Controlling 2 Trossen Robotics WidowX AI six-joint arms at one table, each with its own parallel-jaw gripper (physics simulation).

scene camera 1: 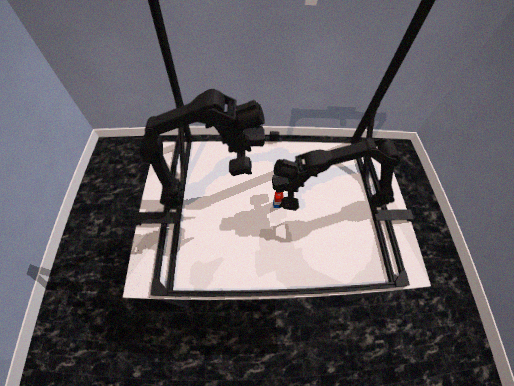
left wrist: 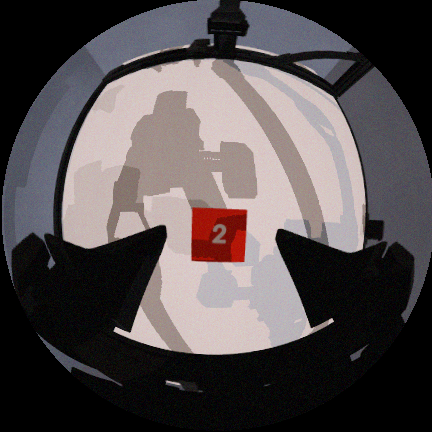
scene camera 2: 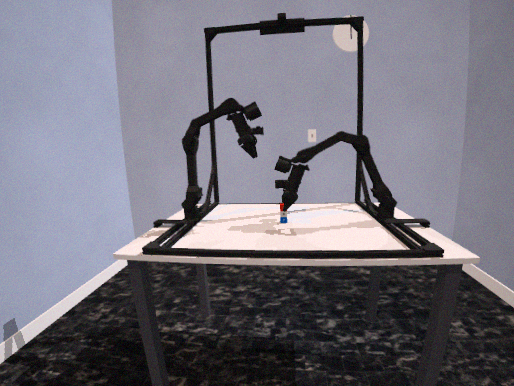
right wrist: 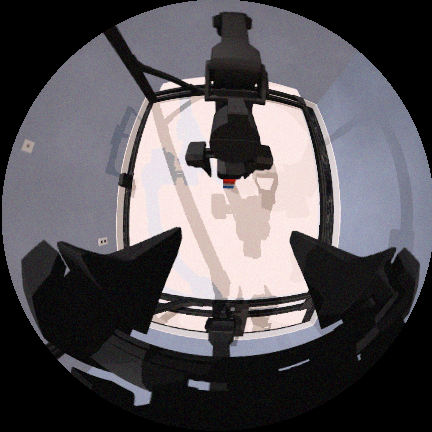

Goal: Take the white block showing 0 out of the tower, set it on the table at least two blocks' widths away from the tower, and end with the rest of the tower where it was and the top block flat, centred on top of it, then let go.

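Frame: origin at the left arm's base, x ahead, y left, z up, level; millimetres.
Seen in the pictures: left gripper, fingertip midpoint: (scene camera 1: 279,196) (left wrist: 222,232) (scene camera 2: 284,208); right gripper, fingertip midpoint: (scene camera 1: 250,162) (scene camera 2: 255,157) (right wrist: 237,234); left arm's base at its link origin: (scene camera 1: 377,201) (scene camera 2: 385,217); right arm's base at its link origin: (scene camera 1: 173,202) (left wrist: 223,49) (scene camera 2: 191,217) (right wrist: 220,310).
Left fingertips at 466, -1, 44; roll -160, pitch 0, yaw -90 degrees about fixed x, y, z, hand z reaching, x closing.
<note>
Offsets run from my left fingertips to a thing's top centre, as dx, dy, dz. "*": to the spot under its first point. Level surfaces: height alone.
The tower stands upright near the table's middle: a red block marked 2 {+2, +4, +23} (scene camera 1: 278,197) (scene camera 2: 281,206) (left wrist: 219,235) (right wrist: 229,181) on top, the white block {+1, +4, -6} (scene camera 2: 283,214) (right wrist: 228,185) in the middle and a blue block {+2, +4, -34} (scene camera 1: 276,205) (scene camera 2: 283,220) (right wrist: 228,187) at the bottom. My left gripper (scene camera 1: 285,194) (scene camera 2: 286,209) (left wrist: 222,232) points down at the tower's top. It is open, and the red block's top shows between its fingertips with a gap on each side. In the left wrist view the lower blocks are hidden under the red one. My right gripper (scene camera 1: 247,150) (scene camera 2: 254,156) (right wrist: 237,234) is open and empty, high up left of the tower.
A black frame {* +14, +362, -43} (scene camera 1: 280,289) (scene camera 2: 295,253) runs around the white table {dz -63} (scene camera 1: 225,270) (scene camera 2: 225,241), with tall posts at the back. Both arms reach inward from its sides, and their shadows cross the table. The left arm's wrist and camera hang above the tower.
</note>
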